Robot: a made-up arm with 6 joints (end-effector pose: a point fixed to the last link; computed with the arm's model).
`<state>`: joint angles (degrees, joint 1 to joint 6).
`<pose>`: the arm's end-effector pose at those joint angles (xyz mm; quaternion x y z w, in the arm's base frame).
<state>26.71 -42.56 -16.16 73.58 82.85 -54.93</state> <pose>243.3 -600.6 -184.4 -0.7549 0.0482 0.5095 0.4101</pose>
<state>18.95 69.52 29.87 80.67 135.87 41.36</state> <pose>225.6 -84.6 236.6 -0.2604 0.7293 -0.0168 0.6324</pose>
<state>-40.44 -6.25 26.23 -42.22 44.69 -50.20</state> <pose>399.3 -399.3 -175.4 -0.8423 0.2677 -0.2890 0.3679</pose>
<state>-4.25 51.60 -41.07 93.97 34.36 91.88</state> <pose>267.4 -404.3 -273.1 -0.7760 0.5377 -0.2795 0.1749</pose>
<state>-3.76 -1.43 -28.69 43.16 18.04 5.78</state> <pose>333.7 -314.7 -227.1 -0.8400 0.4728 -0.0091 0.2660</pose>
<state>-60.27 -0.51 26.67 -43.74 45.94 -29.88</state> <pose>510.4 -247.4 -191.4 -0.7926 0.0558 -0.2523 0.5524</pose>
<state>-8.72 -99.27 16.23 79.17 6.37 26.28</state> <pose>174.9 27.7 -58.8 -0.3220 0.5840 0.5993 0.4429</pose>
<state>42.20 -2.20 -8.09 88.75 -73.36 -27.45</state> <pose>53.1 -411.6 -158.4 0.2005 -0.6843 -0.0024 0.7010</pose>
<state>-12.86 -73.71 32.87 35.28 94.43 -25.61</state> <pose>103.2 -254.3 -264.0 -0.3273 0.1629 0.4919 0.7902</pose>
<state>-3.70 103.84 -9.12 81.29 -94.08 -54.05</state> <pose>370.5 -376.8 183.8 -0.4614 -0.1484 0.6541 0.5808</pose>
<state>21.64 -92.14 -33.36 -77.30 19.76 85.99</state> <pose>278.5 -610.1 125.1 0.8307 -0.2232 -0.3913 0.3270</pose>
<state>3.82 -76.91 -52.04 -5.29 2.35 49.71</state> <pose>615.1 -39.7 217.1 0.1893 0.2978 -0.0872 0.9316</pose>
